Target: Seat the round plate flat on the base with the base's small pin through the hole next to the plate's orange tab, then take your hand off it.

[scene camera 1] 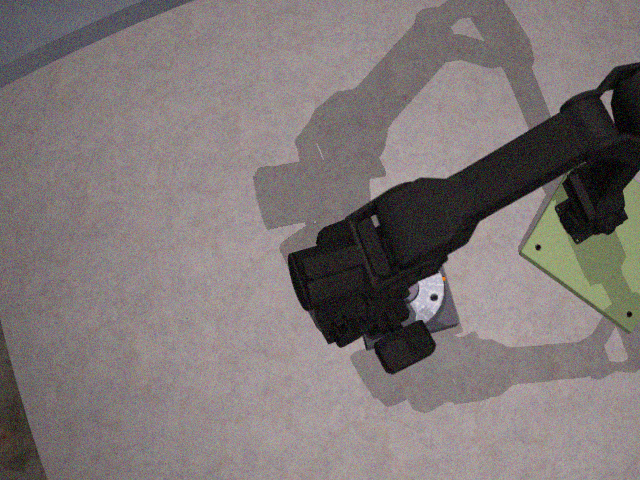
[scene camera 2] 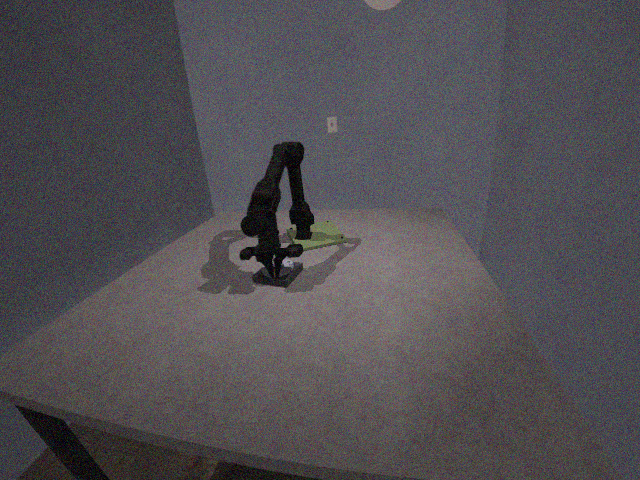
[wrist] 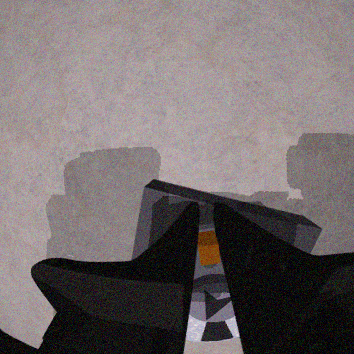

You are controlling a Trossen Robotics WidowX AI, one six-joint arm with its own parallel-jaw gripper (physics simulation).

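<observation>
The silvery round plate lies over the dark square base. The arm covers much of it in scene camera 1, where one dark hole shows near its right side and a small orange spot at its edge. My gripper is low over the base, its fingers close together on both sides of the plate's orange tab. The small pin and the hole by the tab are hidden. I cannot tell whether the plate is fully flat.
A green board with small dark holes lies under the arm's foot. The table edge shows at the left in scene camera 1 and at the front in scene camera 2. Walls stand behind and beside the table.
</observation>
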